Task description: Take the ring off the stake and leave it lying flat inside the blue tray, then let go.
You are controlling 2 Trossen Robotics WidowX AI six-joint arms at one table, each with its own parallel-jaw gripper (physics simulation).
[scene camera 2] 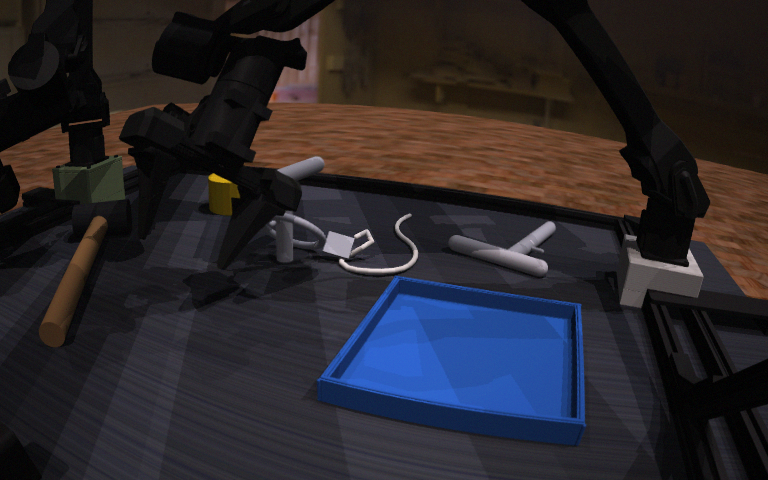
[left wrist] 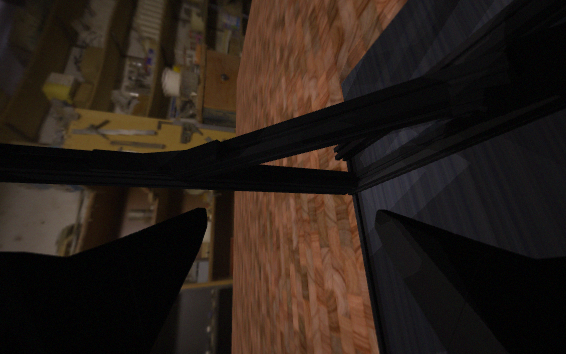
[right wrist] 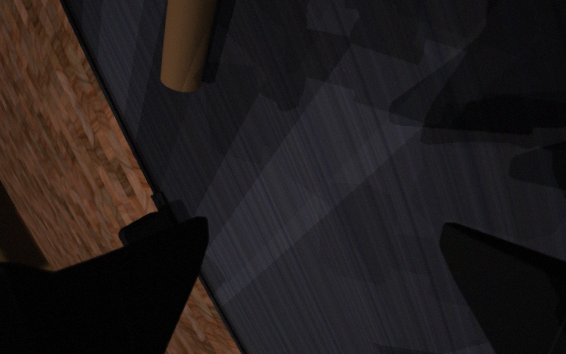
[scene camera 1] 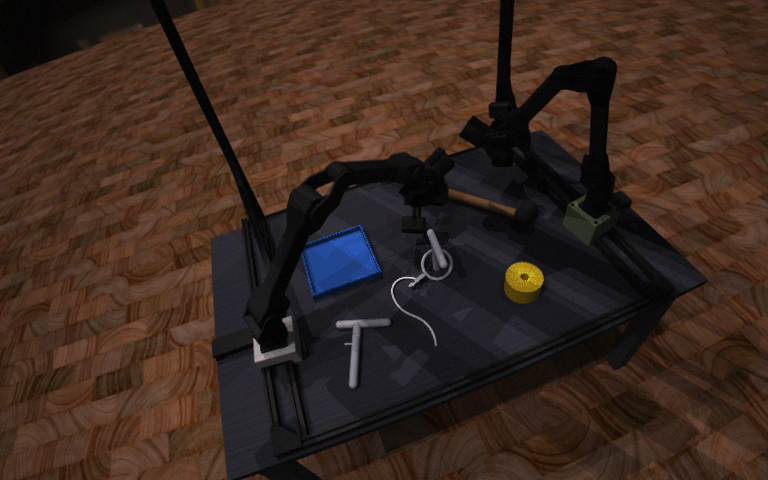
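Seen in the pictures: left gripper, between the fingertips: (left wrist: 292,217); right gripper, between the fingertips: (scene camera 2: 182,254) (right wrist: 324,231) (scene camera 1: 413,206); left arm's base, origin of its link: (scene camera 2: 87,162) (scene camera 1: 594,207); right arm's base, origin of its link: (scene camera 2: 662,253) (scene camera 1: 273,338).
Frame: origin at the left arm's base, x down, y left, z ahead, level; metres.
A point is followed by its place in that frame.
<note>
The grey ring (scene camera 1: 422,263) {z 0.468, x 0.036, y -0.127 m} (scene camera 2: 311,225) {z 0.465, x 0.031, y -0.135 m} is around the post of the grey stake (scene camera 1: 434,244) {z 0.435, x -0.027, y -0.116 m} (scene camera 2: 284,242) {z 0.432, x 0.055, y -0.133 m}, which has a bar across its top. A pale block (scene camera 2: 338,244) {z 0.490, x 0.060, y -0.111 m} sits against the ring's side. The blue tray (scene camera 1: 342,261) {z 0.636, x 0.074, y -0.286 m} (scene camera 2: 453,362) {z 0.627, x 0.074, y -0.306 m} lies flat and holds no ring. My right gripper (scene camera 1: 414,224) (scene camera 2: 182,250) {z 0.389, x 0.009, y -0.299 m} (right wrist: 324,231) {z 0.389, x 0.009, y -0.299 m} is open and empty, above the table beside the stake, on its hammer side. In scene camera 2 it partly hides the stake and ring. My left gripper (scene camera 1: 501,159) (left wrist: 292,217) {z 0.025, x -0.080, y -0.351 m} is open and empty, raised near the back right table edge, away from the ring.
A hammer (scene camera 1: 481,202) {z 0.200, x 0.048, y -0.231 m} (scene camera 2: 73,283) {z 0.245, x 0.052, y -0.316 m} lies behind the stake in scene camera 1. A yellow cylinder (scene camera 1: 523,285) {z 0.306, x 0.030, y 0.071 m} (scene camera 2: 220,195) {z 0.281, x 0.050, y 0.008 m} stands to its right. A white cord (scene camera 1: 416,316) {z 0.553, x 0.074, y -0.022 m} (scene camera 2: 413,257) {z 0.574, x 0.074, y -0.094 m} curves beside the ring. A grey T-shaped piece (scene camera 1: 355,353) {z 0.725, x 0.060, y -0.006 m} (scene camera 2: 498,255) {z 0.673, x 0.066, y -0.083 m} lies near the right arm's base.
</note>
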